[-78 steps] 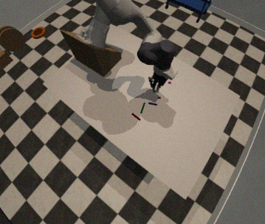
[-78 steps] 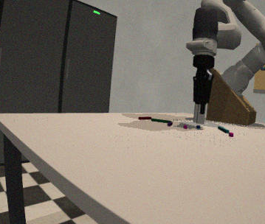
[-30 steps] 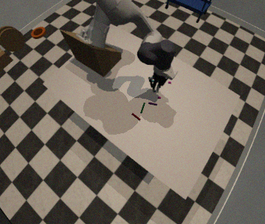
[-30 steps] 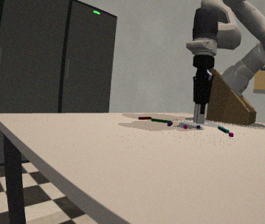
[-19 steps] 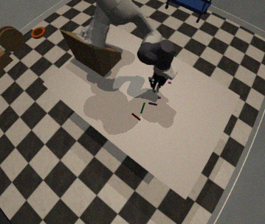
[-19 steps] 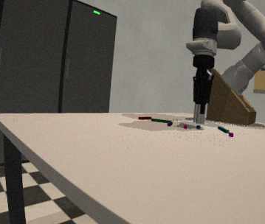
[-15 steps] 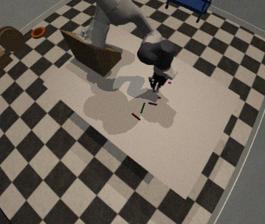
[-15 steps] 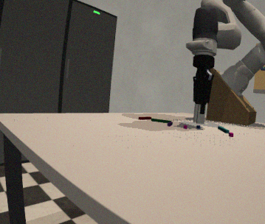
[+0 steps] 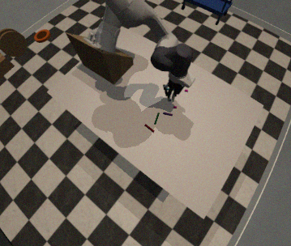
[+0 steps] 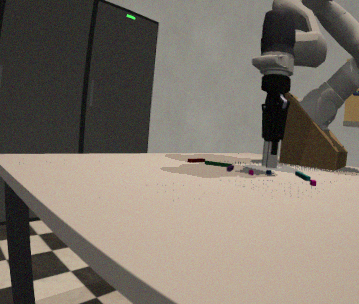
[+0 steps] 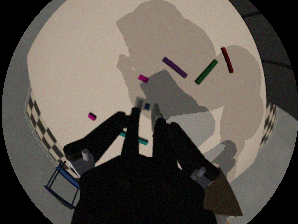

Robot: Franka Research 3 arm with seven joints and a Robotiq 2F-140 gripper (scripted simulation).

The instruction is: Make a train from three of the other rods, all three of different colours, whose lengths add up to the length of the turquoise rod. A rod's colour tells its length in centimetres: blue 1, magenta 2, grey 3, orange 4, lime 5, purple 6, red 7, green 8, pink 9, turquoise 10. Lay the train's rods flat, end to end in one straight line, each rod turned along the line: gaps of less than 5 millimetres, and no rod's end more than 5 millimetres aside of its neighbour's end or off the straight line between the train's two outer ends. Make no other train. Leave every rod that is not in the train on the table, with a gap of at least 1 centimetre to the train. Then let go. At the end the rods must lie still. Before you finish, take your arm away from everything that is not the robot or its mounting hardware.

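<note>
Right now my hand is 50 mm above the blue rod. The rest, counted from my hand: purple rod: 90 mm to the right, 50 mm below, 50 mm ahead; then turquoise rod: 80 mm to the left, 50 mm below, 50 mm behind; then green rod: 160 mm to the right, 50 mm below, 20 mm ahead.
</note>
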